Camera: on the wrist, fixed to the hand. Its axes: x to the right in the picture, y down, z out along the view.
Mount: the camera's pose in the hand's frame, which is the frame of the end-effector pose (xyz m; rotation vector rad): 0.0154 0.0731 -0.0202 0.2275 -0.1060 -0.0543
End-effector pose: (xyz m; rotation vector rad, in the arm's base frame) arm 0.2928 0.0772 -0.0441 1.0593 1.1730 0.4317
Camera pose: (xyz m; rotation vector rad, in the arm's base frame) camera 0.2974 0.1329 0.0094 1.2280 1.1722 0.1997
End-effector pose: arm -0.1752 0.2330 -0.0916 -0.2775 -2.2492 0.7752
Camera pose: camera -0.1742 0.3065 -0.1159 -0.0679 -2.2305 1.0274
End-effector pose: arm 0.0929 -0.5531 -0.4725 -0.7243 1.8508 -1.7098
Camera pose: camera 0.0649 -0.5445 -0.5441 -0.7614 1.5478 -1.8418
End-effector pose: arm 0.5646 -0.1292 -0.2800 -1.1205 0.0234 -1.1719
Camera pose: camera 0.6127 -0.1579 -0.3335 -0.9846 -0.2183 -1.1309
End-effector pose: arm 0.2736 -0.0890 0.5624 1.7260 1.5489 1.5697
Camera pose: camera 0.2878 -0.1094 0.6357 1.8344 1.7612 1.2958
